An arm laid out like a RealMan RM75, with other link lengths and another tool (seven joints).
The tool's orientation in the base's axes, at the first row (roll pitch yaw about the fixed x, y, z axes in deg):
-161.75 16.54 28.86
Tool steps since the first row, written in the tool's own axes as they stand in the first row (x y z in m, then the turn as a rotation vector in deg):
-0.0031 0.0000 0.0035 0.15 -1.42 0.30
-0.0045 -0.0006 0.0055 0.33 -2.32 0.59
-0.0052 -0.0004 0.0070 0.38 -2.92 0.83
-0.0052 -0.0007 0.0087 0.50 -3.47 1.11
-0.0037 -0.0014 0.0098 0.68 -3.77 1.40
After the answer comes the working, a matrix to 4 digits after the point.
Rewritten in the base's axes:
-0.0040 -0.0009 -0.0023 -0.53 1.35 0.11
-0.0061 -0.0008 -0.0035 -0.83 2.27 0.07
-0.0072 -0.0010 -0.0048 -1.11 2.85 0.01
-0.0080 -0.0005 -0.0062 -1.33 3.43 -0.11
-0.0074 0.0009 -0.0074 -1.41 3.81 -0.34

The tool's axes in the first row as the columns of a matrix, in the base's axes (rounded; the answer above uses it unrounded):
0.8396 0.3803 -0.3879
0.4627 -0.8748 0.1438
-0.2847 -0.3002 -0.9104

